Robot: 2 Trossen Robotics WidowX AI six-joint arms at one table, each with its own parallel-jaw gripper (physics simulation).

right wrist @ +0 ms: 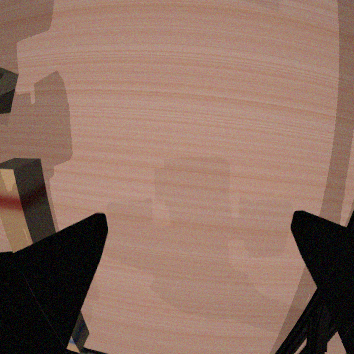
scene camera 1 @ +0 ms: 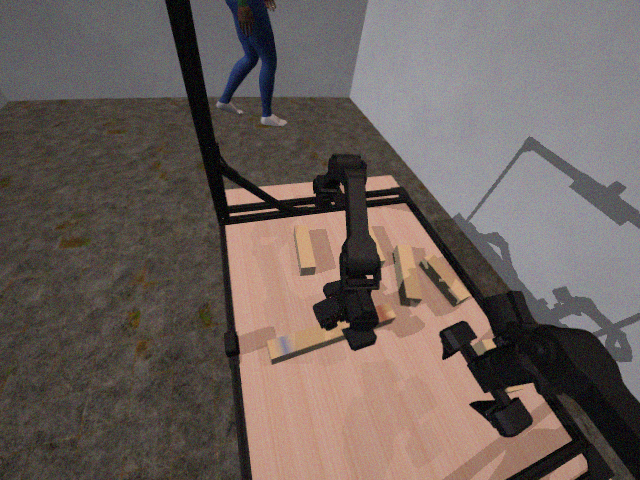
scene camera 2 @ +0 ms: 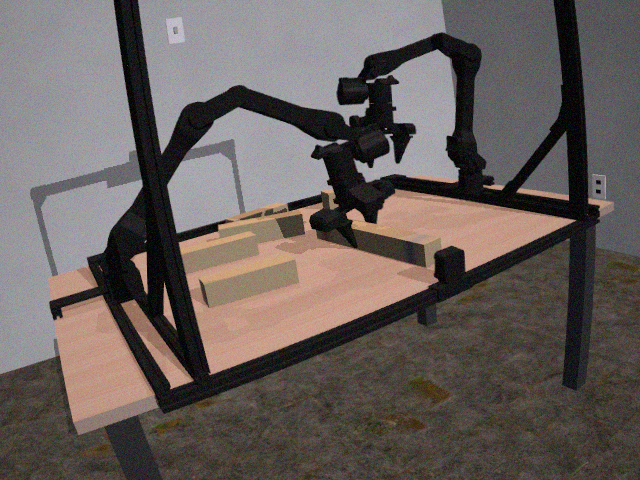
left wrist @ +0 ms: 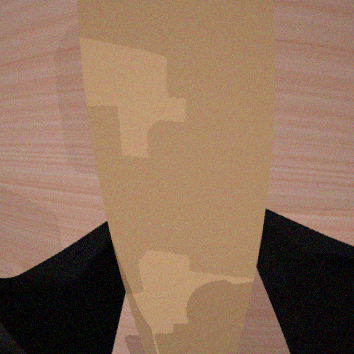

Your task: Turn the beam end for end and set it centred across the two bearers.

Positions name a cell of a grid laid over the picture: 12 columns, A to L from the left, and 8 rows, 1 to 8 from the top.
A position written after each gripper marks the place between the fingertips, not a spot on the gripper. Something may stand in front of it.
Scene:
right gripper: right wrist G6; scene camera 1 I7; scene camera 2 H3; not seen in the left wrist view (out of frame)
beam: right wrist B6; scene camera 1 F6; scene camera 2 H5; left wrist G3

